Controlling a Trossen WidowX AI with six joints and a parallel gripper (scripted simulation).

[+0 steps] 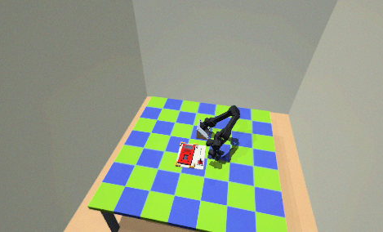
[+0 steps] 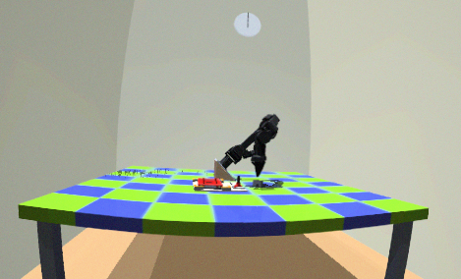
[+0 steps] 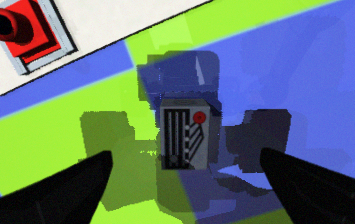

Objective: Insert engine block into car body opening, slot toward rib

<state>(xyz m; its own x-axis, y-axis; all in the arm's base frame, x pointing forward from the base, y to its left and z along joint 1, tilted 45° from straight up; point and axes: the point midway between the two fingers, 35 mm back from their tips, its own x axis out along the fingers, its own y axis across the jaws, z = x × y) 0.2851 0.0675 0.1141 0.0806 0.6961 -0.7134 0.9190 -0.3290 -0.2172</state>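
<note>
Now: gripper tip 40 mm above the grey engine block. Also, from my gripper tip: grey holder: 120 mm to the right, 70 mm ahead, 20 mm below; then white-and-grey base plate: 210 mm to the right, 40 mm below, 10 mm ahead.
</note>
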